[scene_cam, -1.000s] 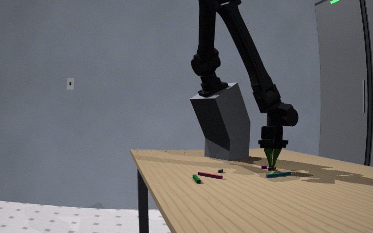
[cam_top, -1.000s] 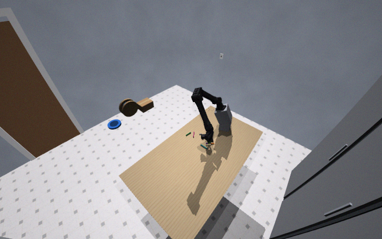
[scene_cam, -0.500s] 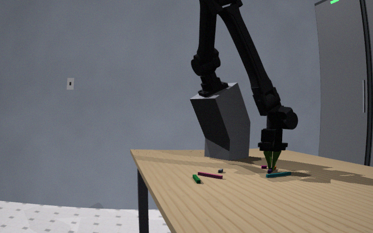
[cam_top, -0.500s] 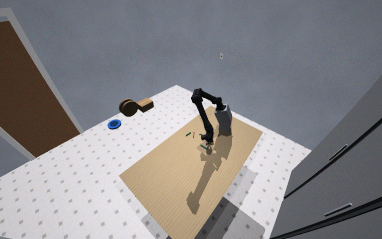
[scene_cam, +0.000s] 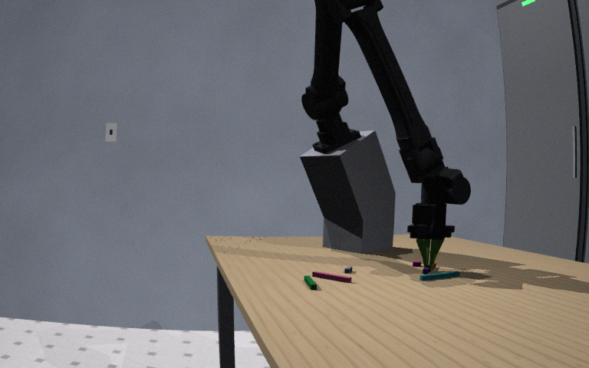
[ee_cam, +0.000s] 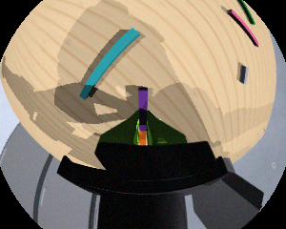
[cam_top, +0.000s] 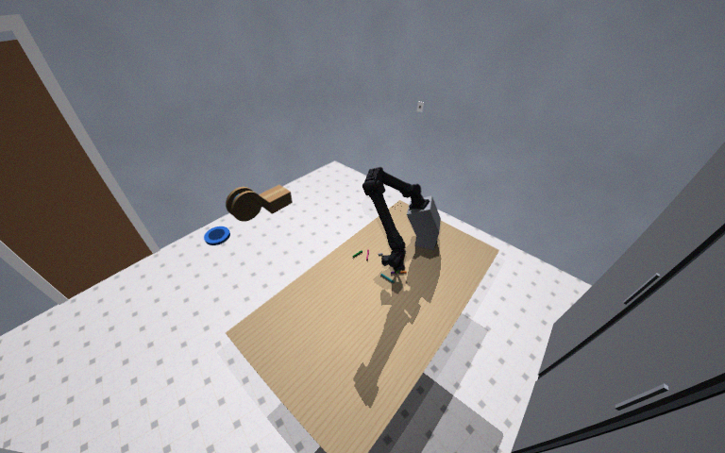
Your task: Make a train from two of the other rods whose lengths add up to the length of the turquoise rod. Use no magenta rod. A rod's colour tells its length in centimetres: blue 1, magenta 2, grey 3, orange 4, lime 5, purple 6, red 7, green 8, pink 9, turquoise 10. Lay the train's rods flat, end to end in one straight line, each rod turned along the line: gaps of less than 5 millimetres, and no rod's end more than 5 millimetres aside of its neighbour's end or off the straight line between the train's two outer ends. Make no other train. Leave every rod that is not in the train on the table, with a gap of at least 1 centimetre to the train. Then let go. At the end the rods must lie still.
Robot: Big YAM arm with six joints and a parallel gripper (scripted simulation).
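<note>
The purple rod is 1 cm to the right of my hand and 1 cm below it. Also, from my hand: orange rod 3 cm to the left, 3 cm behind, 1 cm below; then magenta rod 7 cm behind, 1 cm to the left, 1 cm below; then turquoise rod 8 cm ahead, 2 cm to the right, 1 cm below.
</note>
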